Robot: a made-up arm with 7 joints. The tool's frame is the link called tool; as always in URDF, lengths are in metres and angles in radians. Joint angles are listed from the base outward. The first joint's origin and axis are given. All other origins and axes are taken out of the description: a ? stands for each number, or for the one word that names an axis. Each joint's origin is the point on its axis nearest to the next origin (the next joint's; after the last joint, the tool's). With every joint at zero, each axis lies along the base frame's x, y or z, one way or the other. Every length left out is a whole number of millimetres.
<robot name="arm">
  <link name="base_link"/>
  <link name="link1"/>
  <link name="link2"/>
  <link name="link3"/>
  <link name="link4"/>
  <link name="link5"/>
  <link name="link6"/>
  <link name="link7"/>
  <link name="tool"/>
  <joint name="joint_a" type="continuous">
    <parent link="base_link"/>
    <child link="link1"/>
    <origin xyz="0 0 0.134"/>
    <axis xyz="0 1 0"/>
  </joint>
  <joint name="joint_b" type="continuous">
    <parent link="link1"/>
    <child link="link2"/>
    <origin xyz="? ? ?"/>
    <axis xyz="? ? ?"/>
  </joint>
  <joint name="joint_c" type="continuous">
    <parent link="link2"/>
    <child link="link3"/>
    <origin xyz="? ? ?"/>
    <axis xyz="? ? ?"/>
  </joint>
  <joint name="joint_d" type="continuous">
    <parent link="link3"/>
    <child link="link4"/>
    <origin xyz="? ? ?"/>
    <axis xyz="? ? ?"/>
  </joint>
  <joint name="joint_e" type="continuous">
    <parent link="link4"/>
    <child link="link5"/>
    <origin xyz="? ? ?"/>
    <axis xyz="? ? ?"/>
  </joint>
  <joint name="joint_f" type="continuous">
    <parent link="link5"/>
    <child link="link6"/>
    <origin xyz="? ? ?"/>
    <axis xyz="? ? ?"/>
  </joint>
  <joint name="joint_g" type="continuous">
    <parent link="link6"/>
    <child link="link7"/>
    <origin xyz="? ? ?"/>
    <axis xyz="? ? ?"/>
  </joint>
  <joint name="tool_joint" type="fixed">
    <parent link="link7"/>
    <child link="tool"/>
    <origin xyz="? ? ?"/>
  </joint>
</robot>
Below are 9 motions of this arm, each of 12 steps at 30 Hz.
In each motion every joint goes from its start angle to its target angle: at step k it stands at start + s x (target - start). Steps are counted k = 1, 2, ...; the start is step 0. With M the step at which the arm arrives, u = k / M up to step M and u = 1 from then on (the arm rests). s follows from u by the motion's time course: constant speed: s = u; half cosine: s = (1 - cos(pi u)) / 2; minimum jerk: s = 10 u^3 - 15 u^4 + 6 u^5.
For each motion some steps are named. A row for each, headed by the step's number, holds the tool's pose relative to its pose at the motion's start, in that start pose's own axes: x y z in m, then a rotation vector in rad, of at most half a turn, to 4 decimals.
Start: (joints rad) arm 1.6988 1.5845 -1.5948 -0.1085 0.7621 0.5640 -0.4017
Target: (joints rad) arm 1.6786 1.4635 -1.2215 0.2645 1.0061 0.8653 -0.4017
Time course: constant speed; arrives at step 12
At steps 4, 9, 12:
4: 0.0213 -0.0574 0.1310 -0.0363 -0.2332 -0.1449
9: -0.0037 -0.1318 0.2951 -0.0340 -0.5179 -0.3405
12: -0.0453 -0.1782 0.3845 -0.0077 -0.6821 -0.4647

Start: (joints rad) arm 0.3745 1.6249 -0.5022 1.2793 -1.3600 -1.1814 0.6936
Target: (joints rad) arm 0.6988 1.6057 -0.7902 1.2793 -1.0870 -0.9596 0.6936
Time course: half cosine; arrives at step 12
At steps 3, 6, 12:
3: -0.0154 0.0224 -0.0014 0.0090 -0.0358 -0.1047
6: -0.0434 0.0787 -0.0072 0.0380 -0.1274 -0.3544
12: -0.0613 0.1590 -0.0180 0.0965 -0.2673 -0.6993

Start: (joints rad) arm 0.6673 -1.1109 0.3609 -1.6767 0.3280 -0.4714 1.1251
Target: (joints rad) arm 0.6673 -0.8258 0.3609 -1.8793 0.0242 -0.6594 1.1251
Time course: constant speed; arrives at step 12
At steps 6, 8, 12:
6: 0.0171 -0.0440 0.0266 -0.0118 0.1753 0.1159
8: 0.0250 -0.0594 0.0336 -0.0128 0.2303 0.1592
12: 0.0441 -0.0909 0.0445 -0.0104 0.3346 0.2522

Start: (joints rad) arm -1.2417 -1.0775 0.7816 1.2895 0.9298 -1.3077 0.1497
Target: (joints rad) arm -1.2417 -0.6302 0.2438 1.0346 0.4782 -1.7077 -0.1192
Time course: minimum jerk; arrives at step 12
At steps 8, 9, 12:
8: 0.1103 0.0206 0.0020 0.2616 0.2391 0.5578
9: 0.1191 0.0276 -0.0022 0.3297 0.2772 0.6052
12: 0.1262 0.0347 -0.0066 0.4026 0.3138 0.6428

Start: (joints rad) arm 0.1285 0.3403 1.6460 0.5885 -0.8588 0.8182 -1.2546
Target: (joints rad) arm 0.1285 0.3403 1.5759 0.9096 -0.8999 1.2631 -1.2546
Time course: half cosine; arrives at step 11
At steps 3, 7, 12:
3: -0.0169 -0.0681 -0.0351 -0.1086 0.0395 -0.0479
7: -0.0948 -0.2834 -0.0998 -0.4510 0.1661 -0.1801
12: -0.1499 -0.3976 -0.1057 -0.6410 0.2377 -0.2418

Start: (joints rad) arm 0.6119 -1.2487 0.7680 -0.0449 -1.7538 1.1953 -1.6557
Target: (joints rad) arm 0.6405 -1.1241 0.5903 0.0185 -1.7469 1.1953 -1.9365
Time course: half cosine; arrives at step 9
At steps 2, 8, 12:
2: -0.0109 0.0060 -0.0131 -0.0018 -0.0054 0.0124
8: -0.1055 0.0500 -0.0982 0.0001 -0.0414 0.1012
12: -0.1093 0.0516 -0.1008 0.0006 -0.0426 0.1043

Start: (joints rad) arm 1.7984 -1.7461 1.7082 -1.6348 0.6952 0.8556 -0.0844
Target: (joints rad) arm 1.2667 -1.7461 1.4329 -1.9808 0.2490 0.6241 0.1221
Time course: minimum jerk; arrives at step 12
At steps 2, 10, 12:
2: -0.0047 0.0062 -0.0100 0.0119 0.0377 0.0229
10: -0.2646 0.1461 -0.0856 0.2939 0.9007 0.8133
12: -0.2764 0.1476 -0.0813 0.3033 0.9276 0.8503

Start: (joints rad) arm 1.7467 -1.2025 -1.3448 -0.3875 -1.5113 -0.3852 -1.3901
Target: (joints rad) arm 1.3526 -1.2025 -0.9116 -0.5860 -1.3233 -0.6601 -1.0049
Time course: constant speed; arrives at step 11
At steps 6, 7, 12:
6: 0.0162 0.0051 0.2617 -0.0817 -0.1350 0.0837
7: 0.0086 0.0083 0.3015 -0.1060 -0.1501 0.0993
12: -0.0442 0.0275 0.4415 -0.2321 -0.1847 0.1576

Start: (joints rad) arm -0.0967 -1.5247 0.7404 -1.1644 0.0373 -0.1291 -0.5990
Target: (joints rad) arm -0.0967 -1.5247 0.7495 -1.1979 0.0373 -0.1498 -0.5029
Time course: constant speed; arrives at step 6
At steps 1, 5, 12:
1: -0.0051 0.0045 -0.0009 0.0040 0.0156 0.0082
5: -0.0258 0.0216 -0.0035 0.0187 0.0780 0.0419
12: -0.0311 0.0257 -0.0039 0.0221 0.0936 0.0504

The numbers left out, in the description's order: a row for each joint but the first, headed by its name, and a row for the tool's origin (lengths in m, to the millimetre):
joint_b: xyz 0.087 0 -0.11, axis 0 0 -1
joint_c: xyz -0.025 -0.014 0, axis 0 -1 0
joint_d: xyz -0.009 0 -0.01, axis 0 0 -1
joint_e: xyz 0.086 -0.184 0, axis 0 -1 0
joint_f: xyz 0.224 0 0.452, axis 0 0 -1
joint_g: xyz 0.047 0.089 0, axis 0 1 0
tool: xyz 0.067 0 -0.348

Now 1 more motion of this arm.
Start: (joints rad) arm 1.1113 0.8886 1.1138 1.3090 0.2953 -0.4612 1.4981
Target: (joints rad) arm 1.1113 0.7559 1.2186 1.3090 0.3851 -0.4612 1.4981
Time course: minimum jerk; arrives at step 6
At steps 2, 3, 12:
2: 0.0092 -0.0089 -0.0044 -0.0012 -0.0136 0.0270
3: 0.0223 -0.0206 -0.0106 -0.0010 -0.0320 0.0642
12: 0.0460 -0.0388 -0.0216 0.0043 -0.0624 0.1281

